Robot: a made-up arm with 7 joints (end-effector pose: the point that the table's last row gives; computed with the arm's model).
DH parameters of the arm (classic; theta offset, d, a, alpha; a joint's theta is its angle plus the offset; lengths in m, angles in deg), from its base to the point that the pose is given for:
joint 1: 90 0.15 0.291 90
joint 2: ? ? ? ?
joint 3: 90 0.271 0.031 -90
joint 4: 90 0.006 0.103 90
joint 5: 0 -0.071 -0.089 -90
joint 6: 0 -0.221 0.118 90
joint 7: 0 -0.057 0.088 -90
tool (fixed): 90 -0.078 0 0
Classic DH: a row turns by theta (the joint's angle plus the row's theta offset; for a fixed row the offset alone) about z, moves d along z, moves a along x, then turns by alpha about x.
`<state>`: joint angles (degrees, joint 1 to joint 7).
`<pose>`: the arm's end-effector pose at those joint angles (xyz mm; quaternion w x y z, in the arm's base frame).
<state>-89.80 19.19 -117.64 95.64 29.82 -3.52 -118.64</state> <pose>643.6 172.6 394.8 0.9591 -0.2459 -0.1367 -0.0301</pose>
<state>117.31 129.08 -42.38 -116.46 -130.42 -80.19 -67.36</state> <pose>143.3 -416.4 233.4 0.3188 0.0085 0.3386 0.8853</pose>
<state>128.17 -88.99 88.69 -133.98 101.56 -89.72 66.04</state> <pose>-38.5 -458.4 -424.3 0.4935 -0.0180 -0.1734 0.8521</pose>
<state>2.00 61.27 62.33 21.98 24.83 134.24 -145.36</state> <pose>-562.7 590.4 222.8 0.4082 0.0262 -0.7796 -0.4742</pose>
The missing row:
joint 2: -90 -0.344 0.112 -90
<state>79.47 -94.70 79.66 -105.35 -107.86 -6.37 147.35</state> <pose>-288.0 -271.2 -2.8 0.2843 -0.5150 -0.3217 -0.7419</pose>
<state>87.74 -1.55 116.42 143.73 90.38 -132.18 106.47</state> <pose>-699.9 -530.2 -58.8 0.5080 -0.6794 0.0905 0.5216</pose>
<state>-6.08 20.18 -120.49 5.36 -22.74 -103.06 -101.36</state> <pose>-66.8 597.0 272.7 0.3787 -0.7119 0.5768 -0.1308</pose>
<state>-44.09 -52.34 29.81 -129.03 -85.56 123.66 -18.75</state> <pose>75.6 374.2 202.5 0.7427 -0.6690 0.0165 -0.0257</pose>
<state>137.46 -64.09 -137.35 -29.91 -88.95 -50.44 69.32</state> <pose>-76.0 -437.4 -205.7 0.1508 -0.4434 0.1943 -0.8619</pose>
